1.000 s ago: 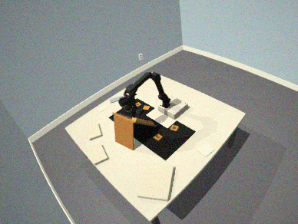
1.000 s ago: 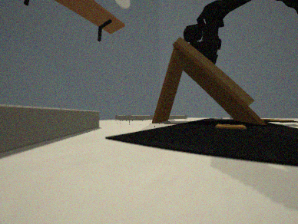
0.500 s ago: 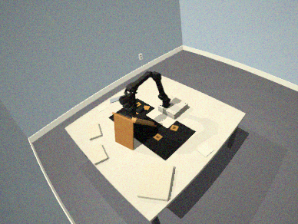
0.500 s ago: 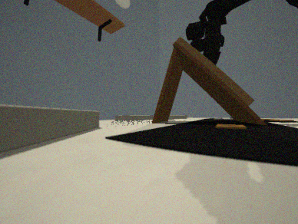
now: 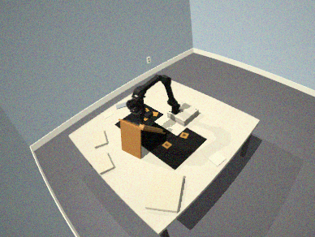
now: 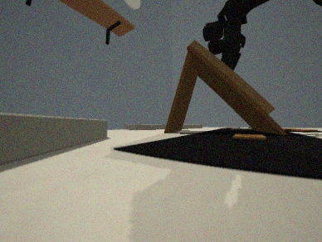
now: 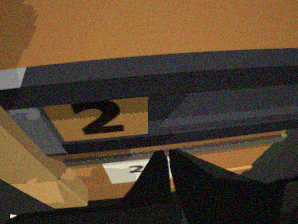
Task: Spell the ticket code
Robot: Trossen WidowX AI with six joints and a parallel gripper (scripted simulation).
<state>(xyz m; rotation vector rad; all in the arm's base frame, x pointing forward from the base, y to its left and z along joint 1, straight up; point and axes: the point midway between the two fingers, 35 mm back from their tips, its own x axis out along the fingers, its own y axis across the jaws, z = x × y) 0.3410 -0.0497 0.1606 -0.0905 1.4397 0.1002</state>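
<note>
The letter tile lies 20 mm ahead of my gripper tip, 40 mm to the left of it and 20 mm below it. From my gripper tip the other things lie so: grey-blue piece (200 mm behind, 520 mm to the right, 190 mm below); black mat (140 mm behind, 40 mm to the left, 190 mm below); white ticket (50 mm behind, 100 mm below).
</note>
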